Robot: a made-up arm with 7 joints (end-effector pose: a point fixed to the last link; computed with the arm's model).
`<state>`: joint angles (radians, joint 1 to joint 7).
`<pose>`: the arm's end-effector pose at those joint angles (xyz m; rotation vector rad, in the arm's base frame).
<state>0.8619 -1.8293 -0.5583 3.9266 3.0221 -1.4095 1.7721</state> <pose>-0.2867 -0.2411 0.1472 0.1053 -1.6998 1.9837</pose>
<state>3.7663 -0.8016 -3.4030 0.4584 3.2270 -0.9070 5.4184</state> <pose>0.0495 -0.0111 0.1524 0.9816 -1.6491 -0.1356</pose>
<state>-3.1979 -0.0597 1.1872 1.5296 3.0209 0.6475 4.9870</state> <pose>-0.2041 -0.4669 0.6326 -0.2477 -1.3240 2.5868</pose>
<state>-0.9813 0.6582 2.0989 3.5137 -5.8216 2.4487 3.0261</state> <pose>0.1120 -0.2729 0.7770 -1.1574 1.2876 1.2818</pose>
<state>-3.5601 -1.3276 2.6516 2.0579 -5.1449 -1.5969 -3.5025</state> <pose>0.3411 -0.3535 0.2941 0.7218 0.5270 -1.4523</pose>
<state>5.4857 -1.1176 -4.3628 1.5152 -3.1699 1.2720 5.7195</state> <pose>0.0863 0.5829 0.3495 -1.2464 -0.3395 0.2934</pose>
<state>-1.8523 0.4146 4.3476 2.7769 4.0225 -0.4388 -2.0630</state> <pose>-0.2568 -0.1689 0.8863 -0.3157 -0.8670 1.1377</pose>
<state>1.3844 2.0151 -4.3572 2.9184 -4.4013 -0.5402 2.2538</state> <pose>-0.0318 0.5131 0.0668 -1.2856 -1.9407 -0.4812</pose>
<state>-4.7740 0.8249 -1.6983 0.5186 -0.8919 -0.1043 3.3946</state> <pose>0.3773 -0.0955 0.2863 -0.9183 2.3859 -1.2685</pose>
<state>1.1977 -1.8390 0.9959 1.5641 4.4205 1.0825 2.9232</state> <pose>-0.5014 -0.1860 0.5915 0.5338 0.0669 -0.7197</pose>
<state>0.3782 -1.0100 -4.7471 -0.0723 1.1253 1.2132 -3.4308</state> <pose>0.1372 0.1430 0.1966 1.1067 -2.6608 0.6001</pose>
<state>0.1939 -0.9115 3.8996 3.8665 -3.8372 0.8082 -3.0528</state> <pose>-0.2688 0.1557 0.8414 -0.3790 0.4193 -0.0497</pose>
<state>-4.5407 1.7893 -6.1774 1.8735 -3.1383 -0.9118 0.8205</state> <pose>-0.0715 0.1658 -0.0739 1.1812 -2.3217 1.0538</pose>
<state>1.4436 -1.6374 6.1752 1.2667 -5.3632 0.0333 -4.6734</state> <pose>0.0784 -0.2231 0.8530 -0.1844 0.2074 0.8508</pose>
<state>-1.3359 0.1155 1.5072 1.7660 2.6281 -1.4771 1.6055</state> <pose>0.3470 -0.0148 0.6067 1.7883 1.9677 -0.0558</pose>
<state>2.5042 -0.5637 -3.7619 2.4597 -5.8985 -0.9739 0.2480</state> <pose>0.2355 -0.3108 0.8059 0.1801 -0.1950 2.3540</pose>
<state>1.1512 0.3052 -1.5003 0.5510 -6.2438 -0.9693 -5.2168</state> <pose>0.3705 -0.1381 0.3686 -1.7570 1.1766 -1.9552</pose>
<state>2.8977 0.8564 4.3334 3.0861 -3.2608 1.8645 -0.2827</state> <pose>-0.4833 0.0295 0.7170 0.6544 -2.1924 1.0220</pose>
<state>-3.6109 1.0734 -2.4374 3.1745 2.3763 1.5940 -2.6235</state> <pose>-0.5255 0.2490 0.5550 -2.6542 1.4186 0.6907</pose>
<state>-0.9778 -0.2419 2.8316 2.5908 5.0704 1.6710 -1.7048</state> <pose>-0.0526 0.3530 0.8676 0.1688 1.8876 0.7872</pose>
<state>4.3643 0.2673 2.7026 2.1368 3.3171 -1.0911 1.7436</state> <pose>0.1974 0.1620 0.7856 1.1477 2.1134 1.8565</pose>
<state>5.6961 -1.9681 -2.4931 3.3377 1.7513 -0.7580 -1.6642</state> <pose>-0.3387 0.3778 0.1505 -1.7992 -1.4840 -0.5310</pose>
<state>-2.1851 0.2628 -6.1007 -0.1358 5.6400 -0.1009 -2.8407</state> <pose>0.0219 -0.0911 0.1011 -2.2816 -2.0637 -0.5133</pose>
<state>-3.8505 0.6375 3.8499 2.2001 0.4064 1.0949 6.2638</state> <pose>0.1339 0.2432 0.9304 -2.2116 -0.5431 -2.1332</pose>
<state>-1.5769 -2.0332 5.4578 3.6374 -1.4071 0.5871 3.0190</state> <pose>0.1746 0.4315 -0.0123 -1.0551 2.8528 0.7063</pose>
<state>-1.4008 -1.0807 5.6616 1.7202 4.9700 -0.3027 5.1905</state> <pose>-0.2054 0.0865 0.9002 0.3960 -0.1288 -0.8223</pose>
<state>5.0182 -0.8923 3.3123 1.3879 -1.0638 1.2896 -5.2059</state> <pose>-0.1585 0.4091 0.0849 1.5477 1.7416 0.8660</pose>
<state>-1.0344 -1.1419 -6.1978 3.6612 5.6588 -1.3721 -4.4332</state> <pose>-0.1885 0.3922 0.3154 -0.5026 2.6121 0.4397</pose>
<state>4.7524 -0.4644 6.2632 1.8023 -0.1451 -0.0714 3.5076</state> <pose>0.0097 -0.1940 0.9582 0.6668 0.5475 -1.2431</pose>
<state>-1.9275 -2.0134 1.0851 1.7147 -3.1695 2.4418 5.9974</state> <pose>0.4491 0.3168 0.3305 -2.0116 -0.9933 0.4082</pose>
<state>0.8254 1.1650 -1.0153 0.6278 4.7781 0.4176 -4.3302</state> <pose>0.2170 -0.2300 0.1112 1.7908 -0.2542 0.1840</pose>
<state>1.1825 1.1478 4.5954 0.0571 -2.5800 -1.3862 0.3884</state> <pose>0.0443 -0.0933 0.2889 -1.9899 -1.2613 0.5716</pose>
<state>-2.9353 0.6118 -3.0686 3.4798 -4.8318 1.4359 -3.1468</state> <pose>-0.4558 -0.0283 0.7489 -1.4642 0.2212 0.7468</pose>
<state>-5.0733 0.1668 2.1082 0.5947 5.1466 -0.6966 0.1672</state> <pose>-0.3444 -0.1631 0.3755 1.1892 -1.5232 0.3536</pose>
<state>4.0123 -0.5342 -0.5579 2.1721 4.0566 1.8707 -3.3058</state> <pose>-0.1135 0.2150 0.9280 -1.4676 0.9844 0.3532</pose>
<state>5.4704 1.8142 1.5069 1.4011 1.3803 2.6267 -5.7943</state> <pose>0.4176 0.0985 0.3934 0.3055 -1.0754 1.2565</pose>
